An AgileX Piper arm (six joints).
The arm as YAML. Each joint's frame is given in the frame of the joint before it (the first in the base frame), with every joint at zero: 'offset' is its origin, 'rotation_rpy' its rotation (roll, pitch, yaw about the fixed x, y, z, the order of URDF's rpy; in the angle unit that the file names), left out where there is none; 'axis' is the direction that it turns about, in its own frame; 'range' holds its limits. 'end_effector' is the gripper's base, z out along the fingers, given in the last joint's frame.
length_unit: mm
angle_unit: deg
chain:
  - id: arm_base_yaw
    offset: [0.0, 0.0, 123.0]
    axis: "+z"
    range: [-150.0, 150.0]
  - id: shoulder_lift
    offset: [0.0, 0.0, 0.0]
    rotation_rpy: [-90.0, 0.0, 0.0]
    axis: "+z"
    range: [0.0, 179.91]
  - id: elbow
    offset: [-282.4, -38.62, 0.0]
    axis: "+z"
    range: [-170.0, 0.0]
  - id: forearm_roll
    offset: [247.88, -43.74, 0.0]
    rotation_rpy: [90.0, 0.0, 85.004]
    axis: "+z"
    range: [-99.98, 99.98]
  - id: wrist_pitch
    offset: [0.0, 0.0, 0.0]
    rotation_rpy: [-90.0, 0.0, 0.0]
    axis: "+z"
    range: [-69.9, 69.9]
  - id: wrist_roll
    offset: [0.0, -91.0, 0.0]
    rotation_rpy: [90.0, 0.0, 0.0]
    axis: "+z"
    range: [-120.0, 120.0]
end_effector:
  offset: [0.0, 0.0, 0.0]
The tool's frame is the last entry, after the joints.
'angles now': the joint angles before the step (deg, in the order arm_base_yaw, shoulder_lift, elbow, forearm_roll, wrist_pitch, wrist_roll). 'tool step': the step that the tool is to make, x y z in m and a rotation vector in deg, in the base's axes. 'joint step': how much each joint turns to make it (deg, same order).
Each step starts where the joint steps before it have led.
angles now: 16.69 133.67 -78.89 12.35 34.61 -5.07
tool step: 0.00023 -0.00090 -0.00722 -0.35 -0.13 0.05
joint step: -0.05 1.02 0.00 -0.31 -1.07 -0.01
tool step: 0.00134 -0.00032 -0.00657 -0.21 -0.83 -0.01
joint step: 0.00 0.97 -0.07 -0.27 -1.68 0.00
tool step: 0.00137 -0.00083 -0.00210 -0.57 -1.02 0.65
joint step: 0.00 0.30 0.01 -1.09 -1.15 0.07
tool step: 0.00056 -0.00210 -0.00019 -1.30 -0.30 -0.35
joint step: 0.00 0.00 -0.01 -2.67 -0.12 2.47
